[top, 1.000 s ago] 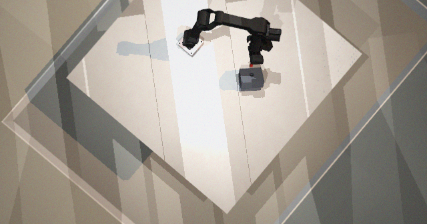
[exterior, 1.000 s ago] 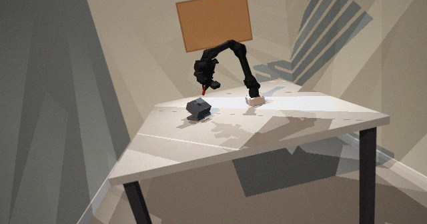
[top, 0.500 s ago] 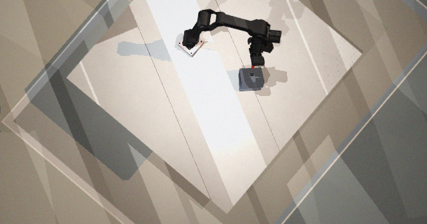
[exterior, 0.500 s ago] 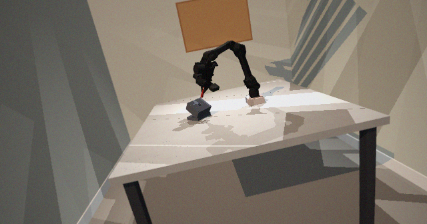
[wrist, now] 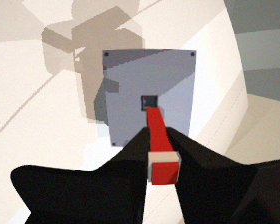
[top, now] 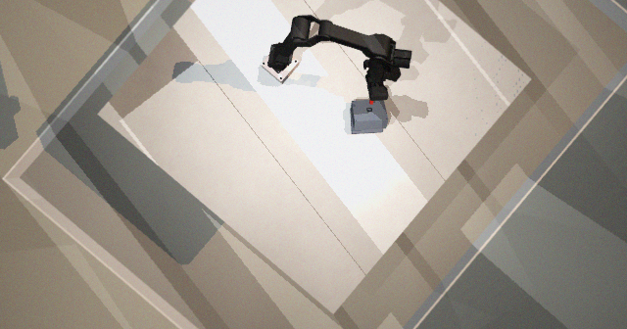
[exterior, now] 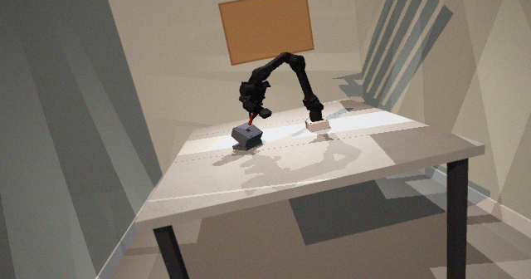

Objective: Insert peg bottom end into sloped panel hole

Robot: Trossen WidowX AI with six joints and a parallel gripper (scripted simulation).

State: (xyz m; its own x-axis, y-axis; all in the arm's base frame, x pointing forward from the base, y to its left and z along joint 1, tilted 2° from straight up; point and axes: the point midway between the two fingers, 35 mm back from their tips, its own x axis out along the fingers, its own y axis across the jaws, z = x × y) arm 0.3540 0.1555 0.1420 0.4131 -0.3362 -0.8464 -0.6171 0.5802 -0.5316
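My gripper tip is now 7 cm above the dark square hole, 3 cm to the left of it and 3 cm short of it. From my gripper tip the other things lie so: grey sloped panel block 9 cm below, 4 cm to the right, 4 cm ahead; then thin red square-sided peg 1 cm to the left, 1 cm behind, 1 cm above.
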